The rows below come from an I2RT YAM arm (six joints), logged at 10 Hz.
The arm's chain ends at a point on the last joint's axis. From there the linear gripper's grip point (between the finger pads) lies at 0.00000 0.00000 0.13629 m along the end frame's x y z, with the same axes.
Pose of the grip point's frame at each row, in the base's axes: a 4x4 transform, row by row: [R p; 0 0 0 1], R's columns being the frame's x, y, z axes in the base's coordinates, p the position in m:
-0.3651 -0.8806 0.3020 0.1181; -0.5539 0.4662 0.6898 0.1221; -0.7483 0.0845 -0.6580 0.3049; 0 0 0 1
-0.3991 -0.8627 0.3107 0.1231; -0.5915 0.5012 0.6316 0.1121; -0.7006 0.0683 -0.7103 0.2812; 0 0 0 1
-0.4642 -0.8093 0.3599 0.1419; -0.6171 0.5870 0.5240 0.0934; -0.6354 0.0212 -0.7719 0.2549; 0 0 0 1
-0.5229 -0.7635 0.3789 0.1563; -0.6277 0.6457 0.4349 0.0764; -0.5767 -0.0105 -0.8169 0.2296; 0 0 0 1
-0.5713 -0.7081 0.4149 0.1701; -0.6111 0.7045 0.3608 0.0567; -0.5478 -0.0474 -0.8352 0.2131; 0 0 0 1
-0.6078 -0.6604 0.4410 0.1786; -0.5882 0.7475 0.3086 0.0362; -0.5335 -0.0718 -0.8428 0.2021; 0 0 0 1
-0.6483 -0.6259 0.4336 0.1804; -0.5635 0.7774 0.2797 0.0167; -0.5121 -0.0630 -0.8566 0.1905; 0 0 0 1
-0.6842 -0.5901 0.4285 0.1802; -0.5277 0.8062 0.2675 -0.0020; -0.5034 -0.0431 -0.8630 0.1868; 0 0 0 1
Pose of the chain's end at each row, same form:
-0.3651 -0.8806 0.3020 0.0769; -0.5539 0.4662 0.6898 0.0281; -0.7483 0.0845 -0.6580 0.3946; 0 0 0 1
-0.3991 -0.8627 0.3107 0.0808; -0.5915 0.5012 0.6316 0.0260; -0.7006 0.0683 -0.7103 0.3780; 0 0 0 1
-0.4642 -0.8093 0.3599 0.0928; -0.6171 0.5870 0.5240 0.0220; -0.6354 0.0212 -0.7719 0.3601; 0 0 0 1
-0.5229 -0.7635 0.3789 0.1047; -0.6277 0.6457 0.4349 0.0171; -0.5767 -0.0105 -0.8169 0.3409; 0 0 0 1
-0.5713 -0.7081 0.4149 0.1136; -0.6111 0.7045 0.3608 0.0075; -0.5478 -0.0474 -0.8352 0.3269; 0 0 0 1
-0.6078 -0.6604 0.4410 0.1185; -0.5882 0.7475 0.3086 -0.0059; -0.5335 -0.0718 -0.8428 0.3170; 0 0 0 1
-0.6483 -0.6259 0.4336 0.1213; -0.5635 0.7774 0.2797 -0.0214; -0.5121 -0.0630 -0.8566 0.3072; 0 0 0 1
-0.6842 -0.5901 0.4285 0.1218; -0.5277 0.8062 0.2675 -0.0385; -0.5034 -0.0431 -0.8630 0.3044; 0 0 0 1

